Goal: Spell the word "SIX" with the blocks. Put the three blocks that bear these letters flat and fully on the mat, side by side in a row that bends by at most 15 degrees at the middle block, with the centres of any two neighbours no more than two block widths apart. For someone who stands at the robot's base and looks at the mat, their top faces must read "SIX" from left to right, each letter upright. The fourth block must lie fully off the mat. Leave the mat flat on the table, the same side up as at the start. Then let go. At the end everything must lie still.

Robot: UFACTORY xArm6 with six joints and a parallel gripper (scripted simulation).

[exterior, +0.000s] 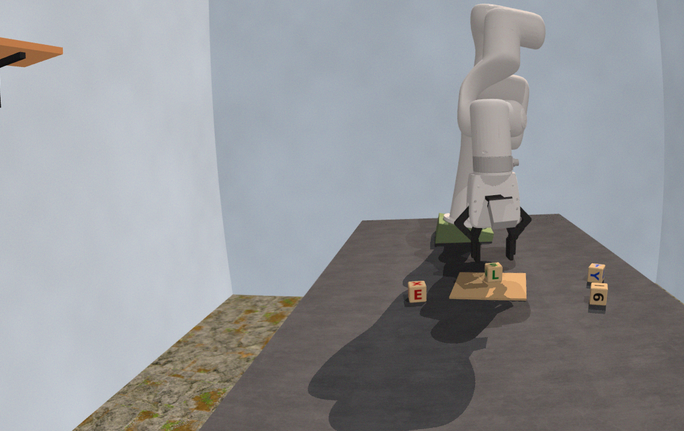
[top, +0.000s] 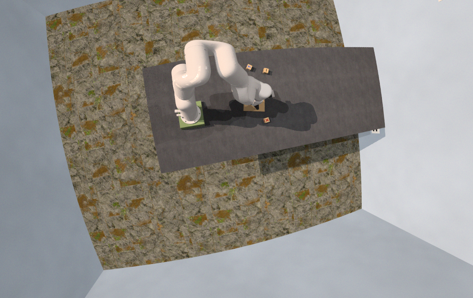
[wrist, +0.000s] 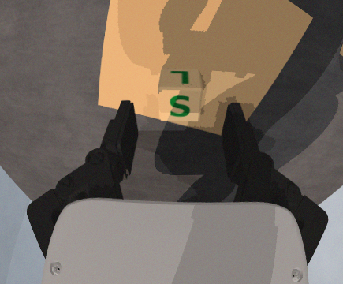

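My gripper is now 40 mm above the S block. Also, from my hand: X block: 110 mm ahead, 130 mm to the right, 40 mm below; tan mat: 30 mm ahead, 60 mm below; blue-lettered block: 10 mm behind, 210 mm to the left, 40 mm below.
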